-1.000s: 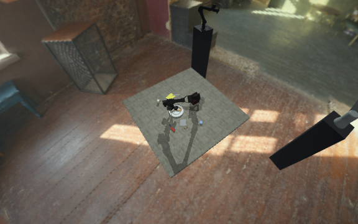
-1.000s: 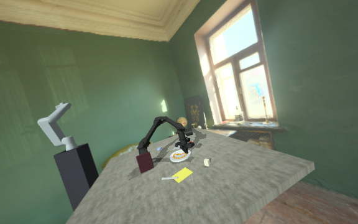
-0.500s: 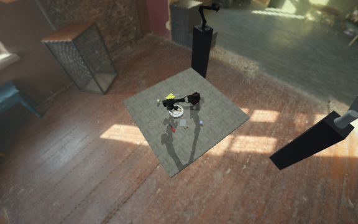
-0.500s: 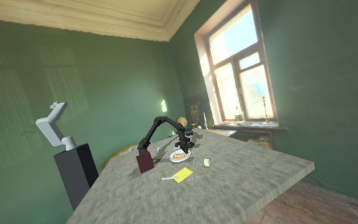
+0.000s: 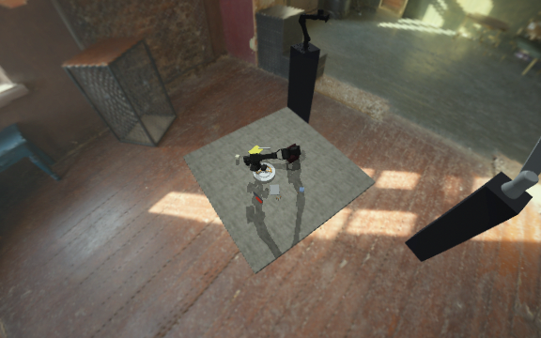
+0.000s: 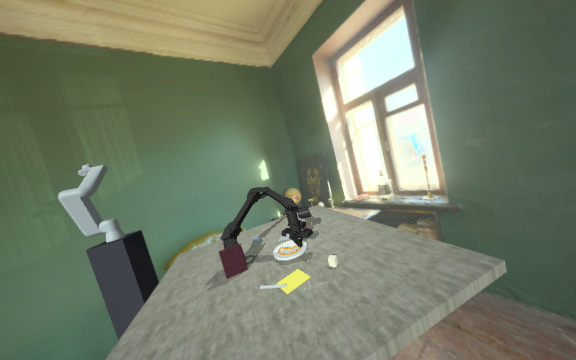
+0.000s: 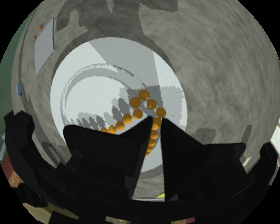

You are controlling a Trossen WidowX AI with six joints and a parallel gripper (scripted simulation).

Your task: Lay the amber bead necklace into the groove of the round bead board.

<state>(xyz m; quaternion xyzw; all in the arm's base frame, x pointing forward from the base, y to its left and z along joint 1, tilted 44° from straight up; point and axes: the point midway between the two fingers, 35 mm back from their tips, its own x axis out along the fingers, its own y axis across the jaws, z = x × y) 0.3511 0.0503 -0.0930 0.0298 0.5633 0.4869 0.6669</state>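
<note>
The board is 60 mm behind my gripper tip, 40 mm to the left of it and 10 mm below it. The rest, counted from my gripper tip: grey square: 40 mm behind, 240 mm to the left, 20 mm below; small white cube: 90 mm ahead, 230 mm to the right; yellow card: 100 mm behind, 230 mm to the right, 20 mm below.
</note>
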